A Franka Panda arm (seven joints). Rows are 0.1 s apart.
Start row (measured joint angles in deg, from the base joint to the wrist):
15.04, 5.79, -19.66, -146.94, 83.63, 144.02, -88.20
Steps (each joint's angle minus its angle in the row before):
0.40, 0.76, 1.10, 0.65, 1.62, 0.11, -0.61
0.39, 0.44, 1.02, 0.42, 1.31, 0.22, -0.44
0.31, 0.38, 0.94, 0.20, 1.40, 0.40, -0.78
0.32, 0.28, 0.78, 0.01, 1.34, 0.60, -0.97
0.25, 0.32, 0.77, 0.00, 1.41, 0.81, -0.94
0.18, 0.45, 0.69, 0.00, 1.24, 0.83, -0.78
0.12, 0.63, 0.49, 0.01, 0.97, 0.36, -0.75
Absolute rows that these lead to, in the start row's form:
15.44, 6.55, -18.56, -146.29, 85.25, 144.13, -88.81
15.83, 6.99, -17.54, -145.87, 86.56, 144.35, -89.25
16.14, 7.37, -16.60, -145.67, 87.96, 144.75, -90.03
16.46, 7.65, -15.82, -145.66, 89.30, 145.35, -91.00
16.71, 7.97, -15.05, -145.66, 90.71, 146.16, -91.94
16.89, 8.42, -14.36, -145.66, 91.95, 146.99, -92.72
17.01, 9.05, -13.87, -145.65, 92.92, 147.35, -93.47

